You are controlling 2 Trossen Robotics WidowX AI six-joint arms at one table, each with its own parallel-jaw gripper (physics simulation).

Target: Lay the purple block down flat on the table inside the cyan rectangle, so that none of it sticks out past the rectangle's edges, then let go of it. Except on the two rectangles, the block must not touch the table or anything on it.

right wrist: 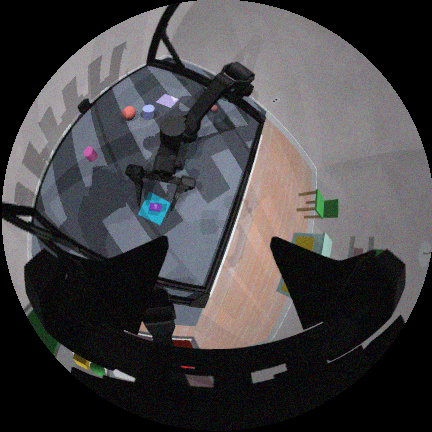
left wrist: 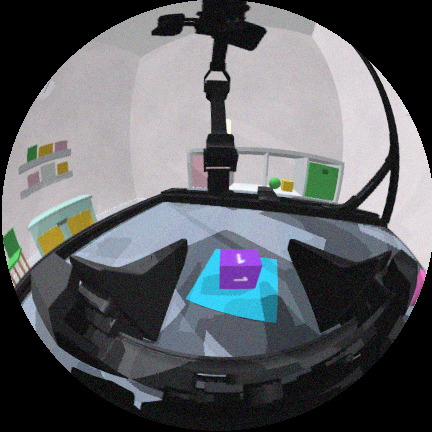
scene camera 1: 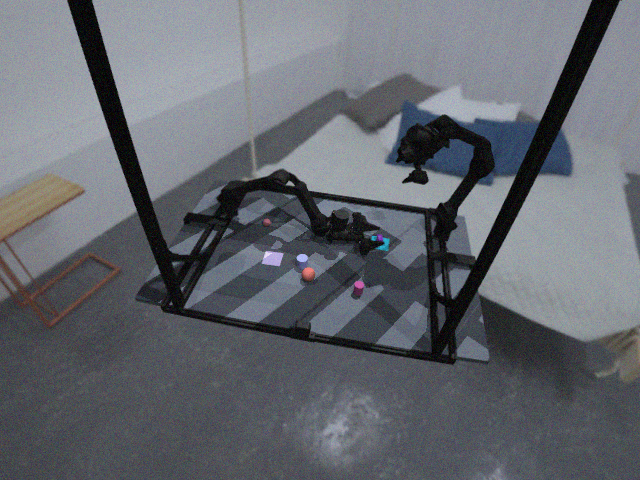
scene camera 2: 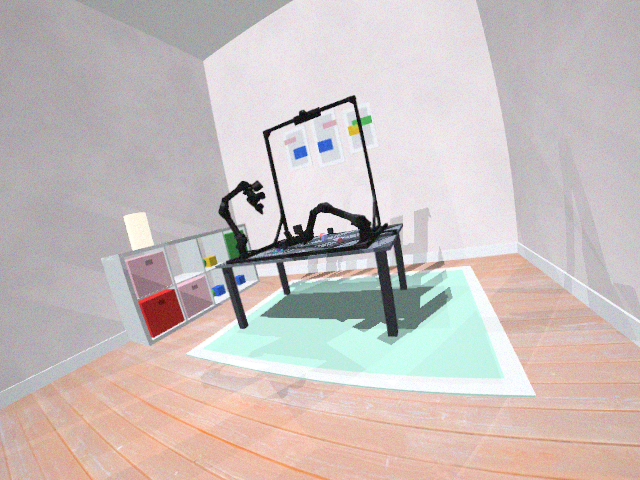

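Seen in the pictures: left gripper, between the fingertips: (right wrist: 154,208) (left wrist: 239,244) (scene camera 1: 382,235) (scene camera 2: 277,245); right gripper, between the fingertips: (right wrist: 220,241) (scene camera 1: 399,172) (scene camera 2: 260,212); left arm's base, origin of its link: (right wrist: 234,97) (scene camera 1: 229,208) (scene camera 2: 366,237); right arm's base, origin of its link: (right wrist: 157,296) (left wrist: 218,191) (scene camera 1: 441,234) (scene camera 2: 243,255).
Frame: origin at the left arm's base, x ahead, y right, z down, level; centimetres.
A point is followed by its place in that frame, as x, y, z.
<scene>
The purple block (scene camera 1: 379,238) @(53.8, 39.2, -1.3) (left wrist: 240,270) @(53.5, 38.3, -0.7) (right wrist: 155,207) @(54.8, 38.4, -1.3) rests level on the cyan rectangle (scene camera 1: 384,246) @(55.5, 41.3, 1.8) (left wrist: 265,301) @(51.4, 40.1, 1.8) (right wrist: 160,218) @(58.0, 37.5, 1.8). Cyan shows all round the block in the right wrist view; the far side of its base is hidden in the left wrist view. My left gripper (scene camera 1: 379,237) @(55.0, 38.8, -2.0) (left wrist: 239,244) @(55.0, 38.8, -2.0) (right wrist: 154,208) @(55.0, 38.8, -2.0) is open, with a finger standing apart from the block on each side. My right gripper (scene camera 1: 401,170) @(60.6, 33.5, -28.2) (scene camera 2: 262,203) @(60.6, 33.5, -28.2) (right wrist: 220,241) @(60.6, 33.5, -28.2) is open and empty, high above the table.
A lilac rectangle (scene camera 1: 272,258) @(10.4, 33.6, 1.8) (right wrist: 167,101) @(11.6, 33.4, 1.8), a periwinkle cylinder (scene camera 1: 302,261) @(19.7, 42.2, -2.2) (right wrist: 148,111) @(21.9, 40.2, -2.1), an orange ball (scene camera 1: 308,274) @(19.6, 49.1, -2.4) (right wrist: 129,112) @(22.0, 46.8, -2.2), a magenta cylinder (scene camera 1: 358,288) @(34.1, 60.5, -2.0) (right wrist: 90,154) @(36.3, 58.1, -1.6) and a small red ball (scene camera 1: 266,222) @(13.0, 15.1, -0.8) (right wrist: 214,108) @(14.8, 14.0, -0.7) are on the table. A black frame surrounds it.
</scene>
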